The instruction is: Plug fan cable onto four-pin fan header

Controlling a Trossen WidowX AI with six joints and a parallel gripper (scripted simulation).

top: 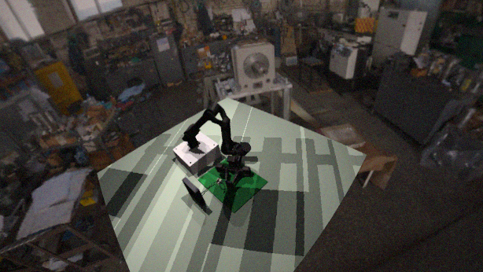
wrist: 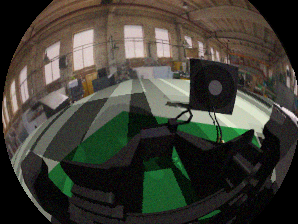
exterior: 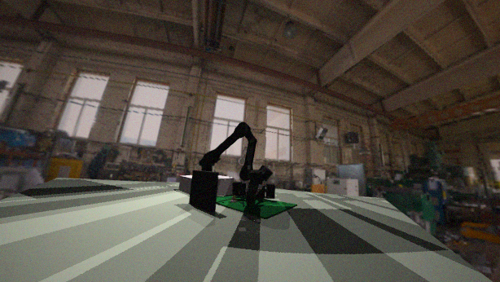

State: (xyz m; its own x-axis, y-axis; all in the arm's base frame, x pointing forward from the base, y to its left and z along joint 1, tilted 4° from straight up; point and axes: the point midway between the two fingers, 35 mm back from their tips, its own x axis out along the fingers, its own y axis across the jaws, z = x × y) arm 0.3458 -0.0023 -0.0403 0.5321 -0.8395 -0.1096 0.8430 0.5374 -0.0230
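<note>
Right now my gripper tip is 10 mm above the dark plug. Round my gripper tip: green board 30 mm behind, 30 mm to the left, 50 mm below; black fan 80 mm behind, 160 mm to the right, 20 mm above.
</note>
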